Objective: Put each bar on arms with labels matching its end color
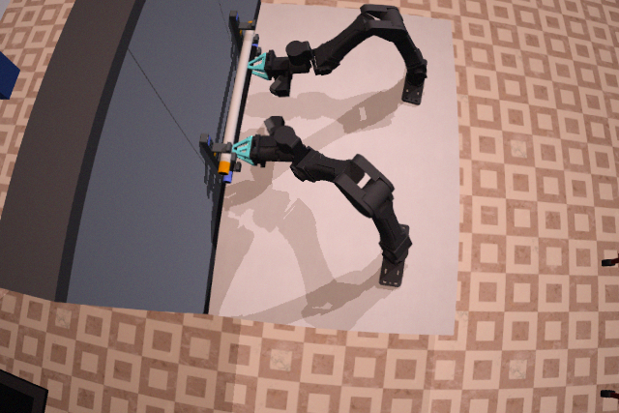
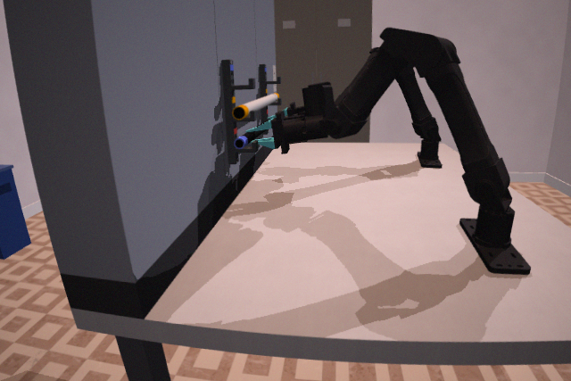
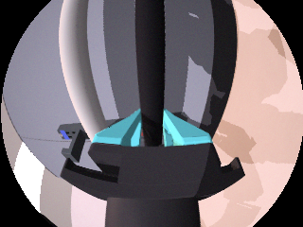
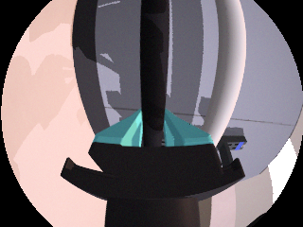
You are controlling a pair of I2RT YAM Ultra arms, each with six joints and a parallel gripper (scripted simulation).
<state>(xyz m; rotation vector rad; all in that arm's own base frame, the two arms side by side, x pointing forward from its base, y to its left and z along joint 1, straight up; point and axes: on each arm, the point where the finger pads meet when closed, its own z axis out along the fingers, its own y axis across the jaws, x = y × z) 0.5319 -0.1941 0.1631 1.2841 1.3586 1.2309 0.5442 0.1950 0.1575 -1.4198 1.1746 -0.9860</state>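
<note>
My right gripper is now 140 mm to the right of the dark metal bar and 10 mm past it. From my right hand the other things lie so: pale metal bar (130 mm to the left, 80 mm above, 10 mm behind); tall grey wall panel (270 mm above, 190 mm to the left, 90 mm ahead).
</note>
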